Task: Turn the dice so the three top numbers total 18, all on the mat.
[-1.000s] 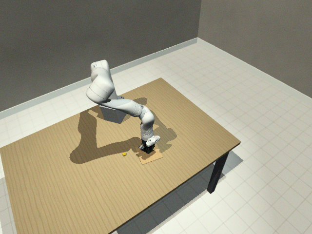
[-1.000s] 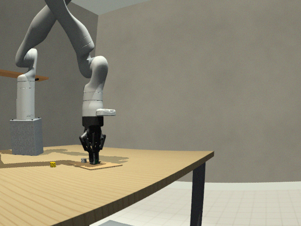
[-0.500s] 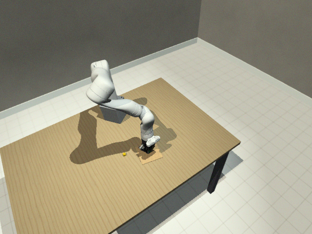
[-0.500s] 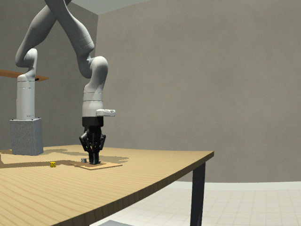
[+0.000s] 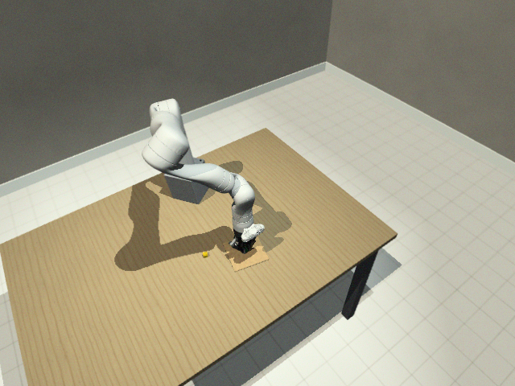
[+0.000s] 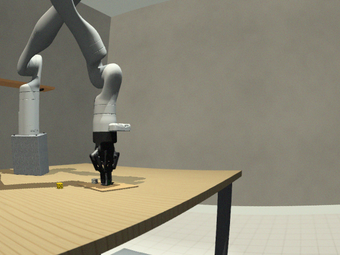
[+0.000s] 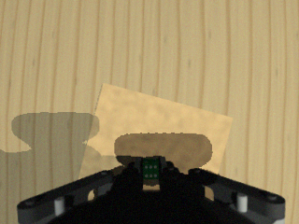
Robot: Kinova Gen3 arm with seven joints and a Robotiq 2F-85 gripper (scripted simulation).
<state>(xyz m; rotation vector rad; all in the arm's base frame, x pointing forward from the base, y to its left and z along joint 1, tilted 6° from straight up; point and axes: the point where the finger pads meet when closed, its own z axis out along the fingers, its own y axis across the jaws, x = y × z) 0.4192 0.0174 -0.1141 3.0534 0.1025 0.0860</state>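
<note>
Right now the green die is 10 mm below my hand. Round my hand: yellow die: 70 mm behind, 140 mm to the right, 20 mm below; white die: 50 mm behind, 10 mm below; tan mat: 20 mm below.
</note>
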